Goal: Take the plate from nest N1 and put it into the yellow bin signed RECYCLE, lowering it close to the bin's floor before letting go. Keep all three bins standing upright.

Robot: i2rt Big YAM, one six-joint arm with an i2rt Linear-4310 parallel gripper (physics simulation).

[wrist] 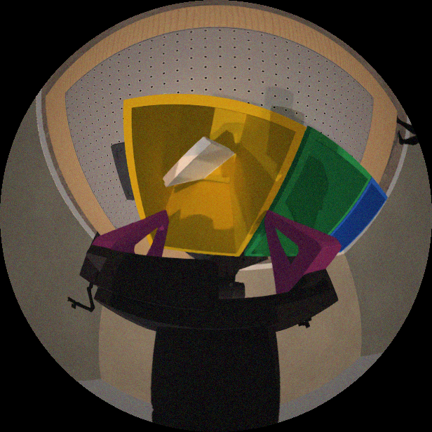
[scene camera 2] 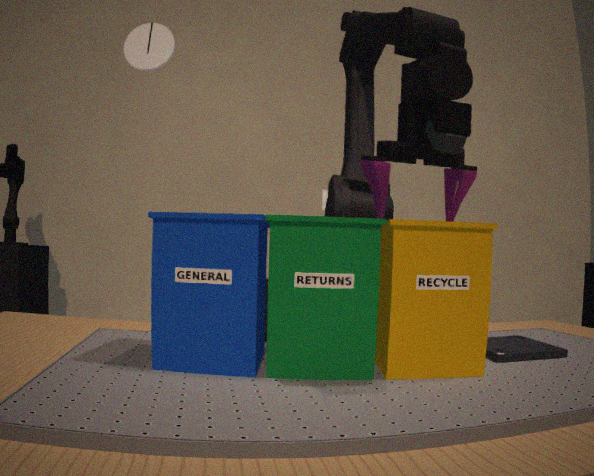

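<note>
The white plate (wrist: 197,162) is inside the yellow bin signed RECYCLE (scene camera 2: 437,325) (wrist: 128,150), tilted, apart from the fingers in the wrist view. Whether it touches the bin's floor I cannot tell. The bin's walls hide it in the scene view. My gripper (scene camera 2: 416,219) (wrist: 216,215) is open and empty, with its purple fingertips at about the height of the bin's rim. The green bin signed RETURNS (scene camera 2: 322,330) (wrist: 345,195) and the blue bin signed GENERAL (scene camera 2: 205,325) (wrist: 360,215) stand upright beside it, as does the yellow bin. Nest N1 cannot be made out.
The three bins stand in a row on a grey perforated board (scene camera 2: 210,415) (wrist: 200,60) on a wooden table (scene camera 2: 280,465). A dark flat box (scene camera 2: 525,348) (wrist: 121,170) lies beside the yellow bin. Another dark arm (scene camera 2: 11,200) stands at the far left.
</note>
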